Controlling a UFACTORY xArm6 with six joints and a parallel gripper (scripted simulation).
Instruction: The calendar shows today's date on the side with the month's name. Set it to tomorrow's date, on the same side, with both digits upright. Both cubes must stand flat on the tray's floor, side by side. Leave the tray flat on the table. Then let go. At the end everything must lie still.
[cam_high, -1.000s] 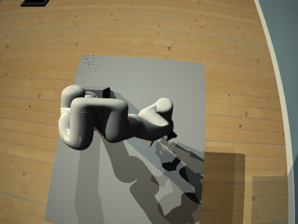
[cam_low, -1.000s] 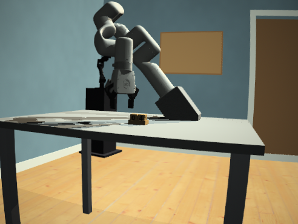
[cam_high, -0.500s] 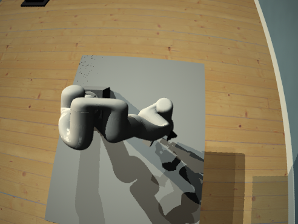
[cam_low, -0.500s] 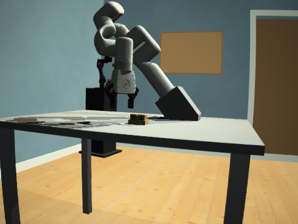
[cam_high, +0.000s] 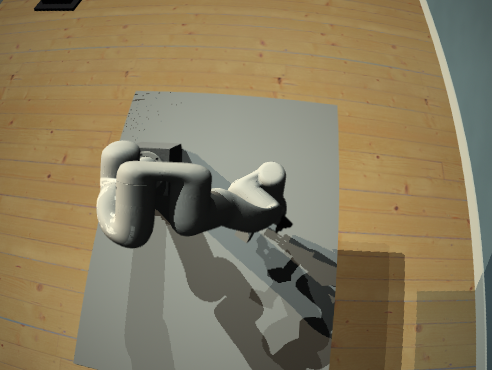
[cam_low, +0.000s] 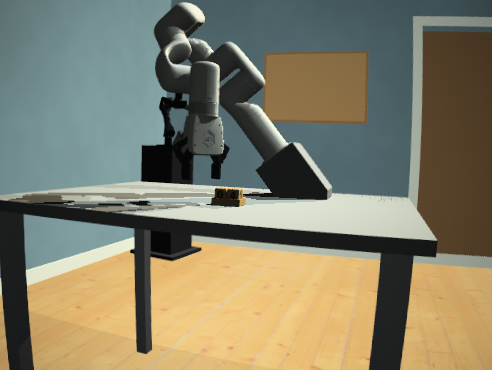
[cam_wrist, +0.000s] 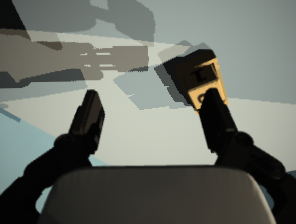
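Right now my hand is 50 mm past the wooden number cube, 40 mm to the right of it and 50 mm above it. The rest, counted from my hand: wooden calendar tray (50 mm behind, 60 mm to the left, 60 mm below).
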